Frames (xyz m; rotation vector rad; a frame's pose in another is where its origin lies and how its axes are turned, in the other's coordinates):
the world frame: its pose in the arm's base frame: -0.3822 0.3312 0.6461 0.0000 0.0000 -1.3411
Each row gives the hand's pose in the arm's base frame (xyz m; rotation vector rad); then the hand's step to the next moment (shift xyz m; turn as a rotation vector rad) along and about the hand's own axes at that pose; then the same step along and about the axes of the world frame.
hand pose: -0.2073 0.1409 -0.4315 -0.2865 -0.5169 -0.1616
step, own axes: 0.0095 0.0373 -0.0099 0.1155 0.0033 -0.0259
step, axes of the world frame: -0.0259 0.0277 -0.0119 0.0392 0.1057 0.0364
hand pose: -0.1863 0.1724 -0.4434 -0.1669 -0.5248 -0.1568
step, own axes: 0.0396 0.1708 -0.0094 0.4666 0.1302 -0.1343
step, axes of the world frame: -0.1400 0.1056 -0.0080 0.0616 0.4871 0.1078
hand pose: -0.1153 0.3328 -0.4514 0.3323 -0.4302 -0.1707
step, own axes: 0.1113 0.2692 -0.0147 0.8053 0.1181 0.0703
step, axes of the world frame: -0.1935 0.1796 0.1240 0.2529 0.6614 0.4073
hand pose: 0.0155 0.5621 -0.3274 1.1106 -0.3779 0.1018
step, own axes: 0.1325 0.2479 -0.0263 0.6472 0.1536 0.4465
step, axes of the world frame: -0.1023 0.0895 0.2475 0.4897 0.3500 0.5287
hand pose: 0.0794 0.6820 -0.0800 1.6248 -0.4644 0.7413
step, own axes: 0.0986 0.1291 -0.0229 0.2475 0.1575 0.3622
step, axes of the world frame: -0.0126 -0.0182 0.1626 0.3815 0.0614 0.2606
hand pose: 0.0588 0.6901 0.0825 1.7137 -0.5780 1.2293
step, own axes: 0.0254 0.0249 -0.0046 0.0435 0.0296 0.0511
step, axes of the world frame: 0.0015 -0.0125 0.0336 0.0555 0.0058 0.0476
